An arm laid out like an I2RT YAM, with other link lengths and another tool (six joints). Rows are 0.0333 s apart.
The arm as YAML. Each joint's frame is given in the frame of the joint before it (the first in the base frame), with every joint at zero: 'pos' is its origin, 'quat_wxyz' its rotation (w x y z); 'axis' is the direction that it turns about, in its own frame. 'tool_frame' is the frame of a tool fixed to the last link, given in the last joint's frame.
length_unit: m
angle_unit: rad
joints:
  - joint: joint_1
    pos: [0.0, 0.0, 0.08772]
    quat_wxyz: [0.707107, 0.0, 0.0, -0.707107]
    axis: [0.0, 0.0, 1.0]
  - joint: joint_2
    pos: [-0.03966, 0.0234, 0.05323]
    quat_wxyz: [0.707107, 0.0, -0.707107, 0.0]
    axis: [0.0, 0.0, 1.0]
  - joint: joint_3
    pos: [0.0, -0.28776, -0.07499]
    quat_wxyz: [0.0, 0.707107, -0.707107, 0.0]
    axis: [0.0, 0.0, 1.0]
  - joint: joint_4
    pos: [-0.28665, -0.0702, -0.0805]
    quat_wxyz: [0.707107, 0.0, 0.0, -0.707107]
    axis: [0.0, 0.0, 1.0]
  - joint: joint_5
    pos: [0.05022, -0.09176, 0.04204]
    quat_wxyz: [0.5, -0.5, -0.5, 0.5]
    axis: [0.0, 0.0, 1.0]
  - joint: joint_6
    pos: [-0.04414, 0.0, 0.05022]
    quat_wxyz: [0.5, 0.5, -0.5, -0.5]
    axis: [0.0, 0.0, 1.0]
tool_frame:
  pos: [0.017, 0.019, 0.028]
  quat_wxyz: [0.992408, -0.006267, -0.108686, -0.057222]
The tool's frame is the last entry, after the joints.
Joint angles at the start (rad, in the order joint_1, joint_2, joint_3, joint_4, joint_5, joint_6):
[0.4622, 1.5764, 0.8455, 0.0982, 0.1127, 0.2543]
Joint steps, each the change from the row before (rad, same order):
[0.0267, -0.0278, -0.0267, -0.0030, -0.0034, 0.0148]
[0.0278, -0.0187, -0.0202, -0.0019, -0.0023, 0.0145]
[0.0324, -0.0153, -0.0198, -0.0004, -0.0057, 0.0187]
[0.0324, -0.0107, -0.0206, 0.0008, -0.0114, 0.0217]
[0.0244, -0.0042, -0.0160, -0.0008, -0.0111, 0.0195]
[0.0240, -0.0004, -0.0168, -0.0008, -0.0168, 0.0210]
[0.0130, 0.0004, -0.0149, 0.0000, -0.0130, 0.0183]
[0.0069, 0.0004, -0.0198, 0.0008, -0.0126, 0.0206]
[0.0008, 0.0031, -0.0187, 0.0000, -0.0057, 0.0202]
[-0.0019, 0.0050, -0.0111, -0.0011, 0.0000, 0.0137]
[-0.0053, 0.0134, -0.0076, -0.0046, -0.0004, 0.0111]
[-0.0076, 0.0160, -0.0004, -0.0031, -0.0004, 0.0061]
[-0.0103, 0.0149, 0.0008, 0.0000, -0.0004, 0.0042]
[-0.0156, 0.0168, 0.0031, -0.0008, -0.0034, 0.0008]
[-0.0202, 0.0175, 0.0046, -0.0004, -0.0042, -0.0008]
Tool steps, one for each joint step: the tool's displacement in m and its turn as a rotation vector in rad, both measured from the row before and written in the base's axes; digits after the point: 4 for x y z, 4 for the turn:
[-0.0119, 0.0065, -0.0002, 0.0122, 0.0066, 0.0207]
[-0.0104, 0.0073, -0.0011, 0.0105, 0.0079, 0.0211]
[-0.0112, 0.0089, -0.0022, 0.0143, 0.0119, 0.0259]
[-0.0115, 0.0088, -0.0041, 0.0166, 0.0188, 0.0285]
[-0.0092, 0.0064, -0.0048, 0.0122, 0.0215, 0.0213]
[-0.0096, 0.0062, -0.0065, 0.0128, 0.0284, 0.0241]
[-0.0068, 0.0026, -0.0058, 0.0095, 0.0248, 0.0114]
[-0.0066, -0.0001, -0.0074, 0.0079, 0.0291, 0.0031]
[-0.0051, -0.0024, -0.0078, 0.0022, 0.0282, -0.0084]
[-0.0026, -0.0024, -0.0057, -0.0021, 0.0194, -0.0112]
[-0.0016, -0.0032, -0.0075, -0.0086, 0.0251, -0.0127]
[0.0007, -0.0025, -0.0056, -0.0079, 0.0182, -0.0117]
[0.0018, -0.0029, -0.0046, -0.0057, 0.0132, -0.0131]
[0.0032, -0.0040, -0.0045, -0.0059, 0.0136, -0.0139]
[0.0044, -0.0051, -0.0042, -0.0054, 0.0125, -0.0168]

